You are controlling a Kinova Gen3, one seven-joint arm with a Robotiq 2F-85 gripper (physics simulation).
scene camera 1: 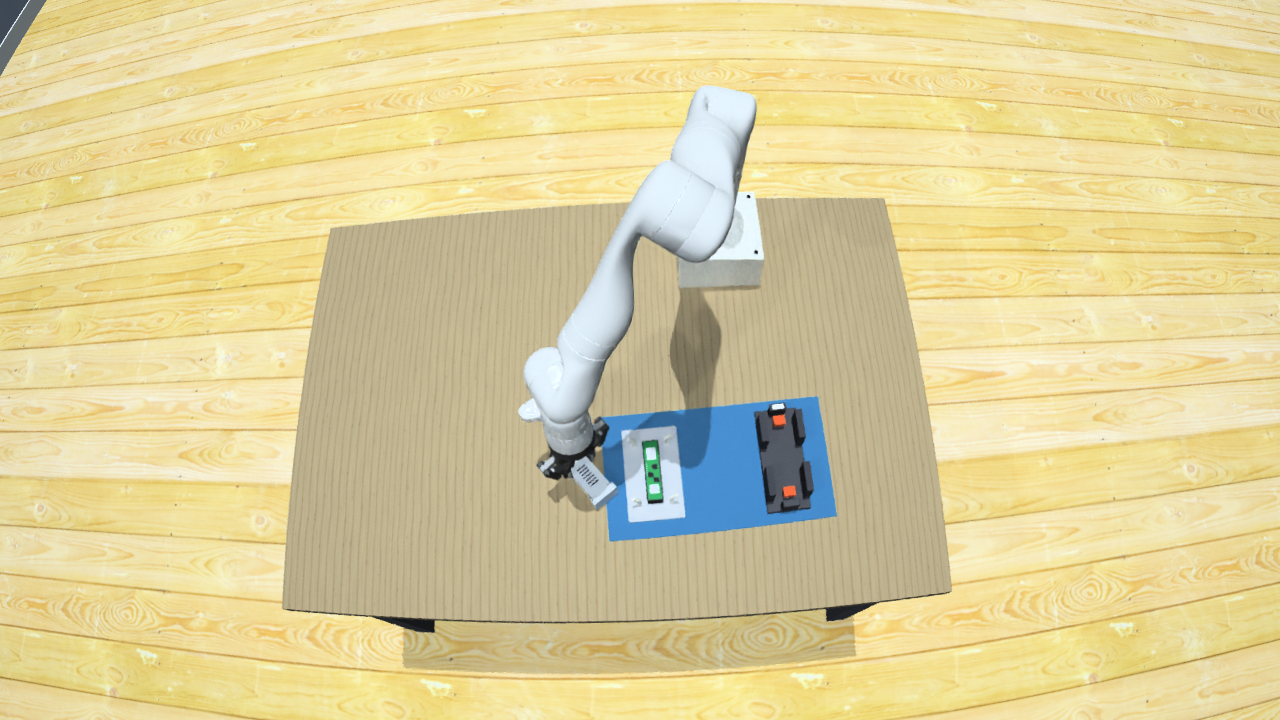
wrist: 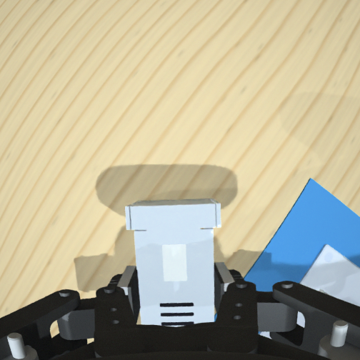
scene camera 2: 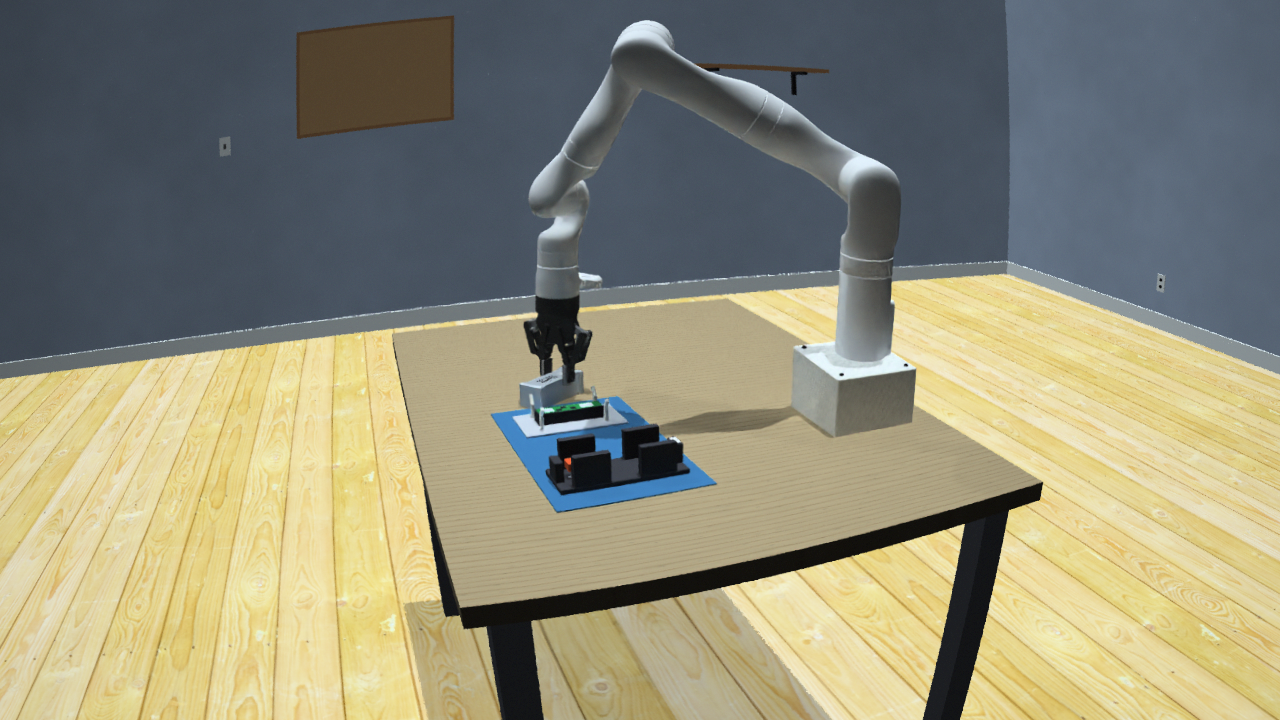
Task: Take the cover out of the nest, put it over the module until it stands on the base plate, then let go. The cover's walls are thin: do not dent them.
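The light grey cover (scene camera 1: 595, 485) (scene camera 2: 534, 394) (wrist: 175, 217), with dark slots on top, is on the table left of the mat, turned at an angle. My gripper (scene camera 1: 575, 454) (scene camera 2: 557, 371) (wrist: 175, 280) is shut on the cover's two long side walls. In the wrist view the sides step inward behind the wider far end, so the walls look pressed in. The green and black module (scene camera 1: 652, 471) (scene camera 2: 572, 412) stands on the white base plate (scene camera 1: 673, 447) (wrist: 327, 272), among small corner posts. The black nest (scene camera 1: 784, 456) (scene camera 2: 617, 474) has upright side walls and orange blocks, with no cover in it.
The blue mat (scene camera 1: 720, 465) (scene camera 2: 572, 501) (wrist: 300, 225) lies under the base plate and the nest, which stand at its opposite ends. The base plate is close to the cover's right side. The robot's pale base block (scene camera 1: 720, 273) (scene camera 2: 841, 394) stands farther back on the table.
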